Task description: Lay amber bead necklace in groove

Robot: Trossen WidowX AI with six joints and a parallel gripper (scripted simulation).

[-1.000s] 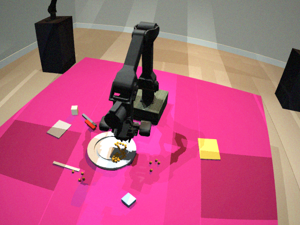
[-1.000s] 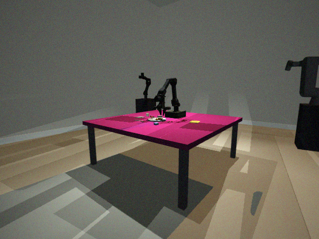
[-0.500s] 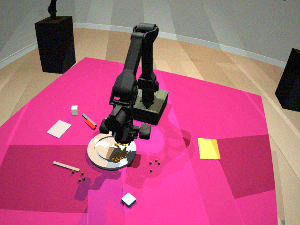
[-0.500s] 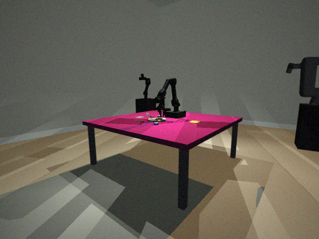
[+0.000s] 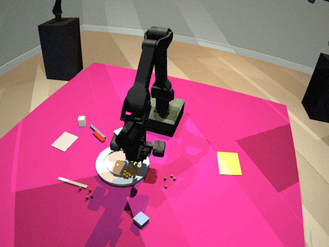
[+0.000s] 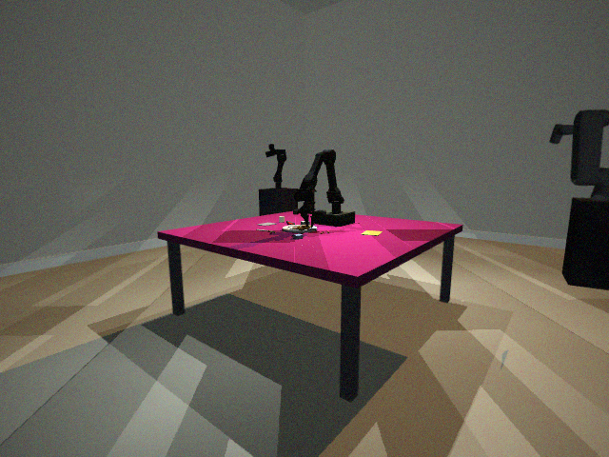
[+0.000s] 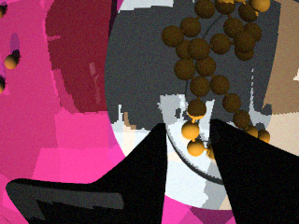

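Right now my gripper tip is 20 mm short of the round bead board, 60 mm to the left of it and 10 mm above it. Round my gripper tip: white block 140 mm behind, 110 mm to the right; blue block 230 mm ahead, 70 mm to the left, 10 mm below; red-handled tool 120 mm behind, 210 mm to the right, 10 mm below.
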